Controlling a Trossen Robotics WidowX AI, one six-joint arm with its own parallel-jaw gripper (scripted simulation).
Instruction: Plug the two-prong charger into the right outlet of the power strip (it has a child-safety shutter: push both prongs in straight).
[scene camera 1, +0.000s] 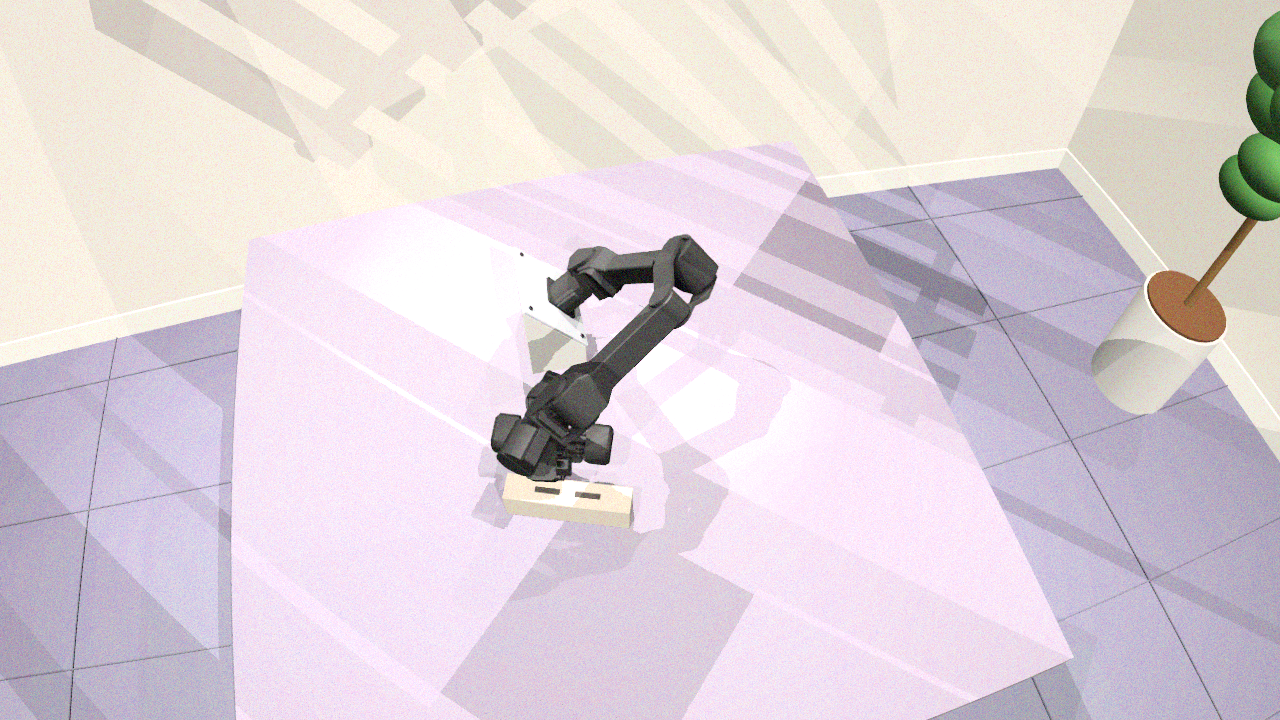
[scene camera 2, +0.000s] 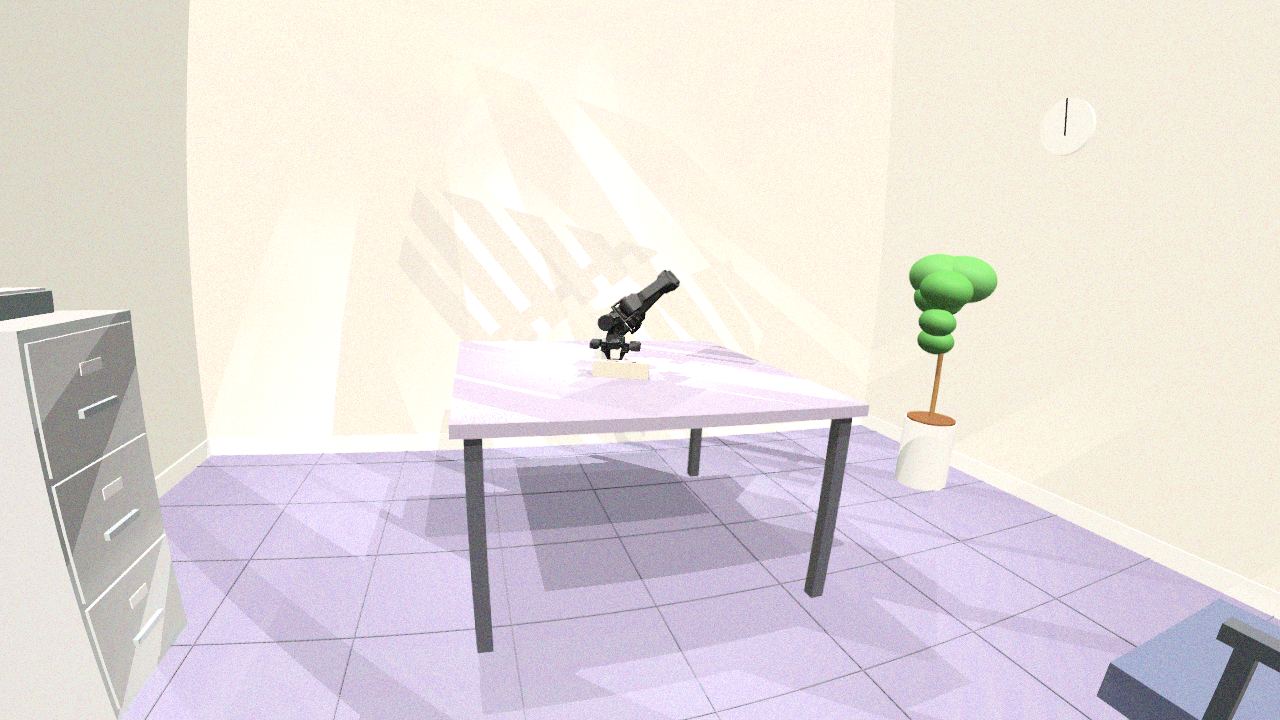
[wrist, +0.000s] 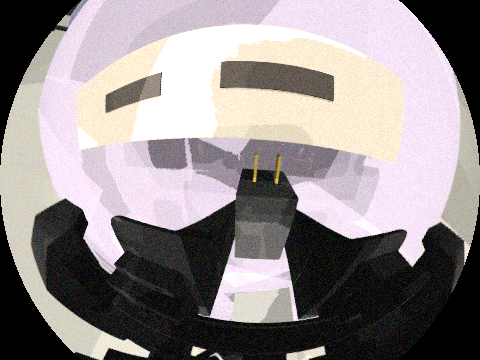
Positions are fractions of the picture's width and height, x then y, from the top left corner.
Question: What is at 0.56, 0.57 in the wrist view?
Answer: A two-prong charger.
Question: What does the gripper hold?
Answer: A two-prong charger.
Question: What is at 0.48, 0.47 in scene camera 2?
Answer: The gripper.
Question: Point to the gripper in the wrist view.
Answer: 0.54, 0.58
